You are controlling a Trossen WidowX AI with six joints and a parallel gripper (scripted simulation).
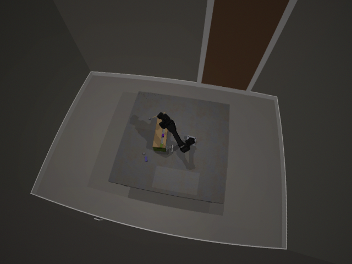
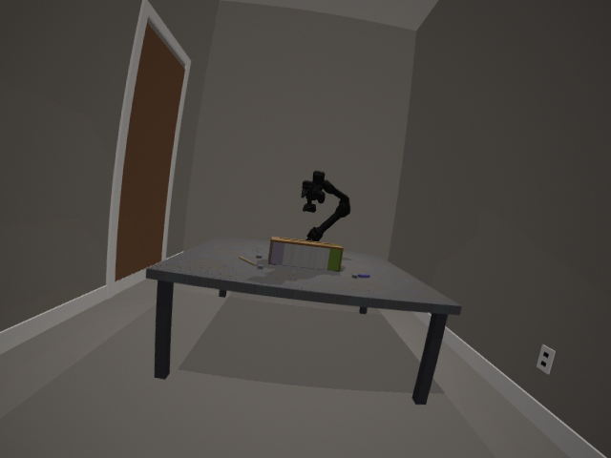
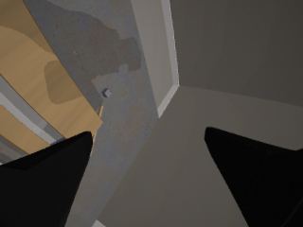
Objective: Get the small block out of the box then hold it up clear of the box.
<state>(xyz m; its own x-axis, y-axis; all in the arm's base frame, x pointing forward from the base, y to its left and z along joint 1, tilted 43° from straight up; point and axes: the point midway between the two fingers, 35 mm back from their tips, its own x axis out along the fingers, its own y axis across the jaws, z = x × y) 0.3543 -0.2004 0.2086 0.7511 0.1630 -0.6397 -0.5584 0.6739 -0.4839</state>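
My gripper tip is 4 cm past the purple block, 6 cm to the right of it and 24 cm above it. Round my gripper tip: thin wooden stick 12 cm ahead, 23 cm to the right, 33 cm below; then box 5 cm behind, 4 cm to the left, 27 cm below.
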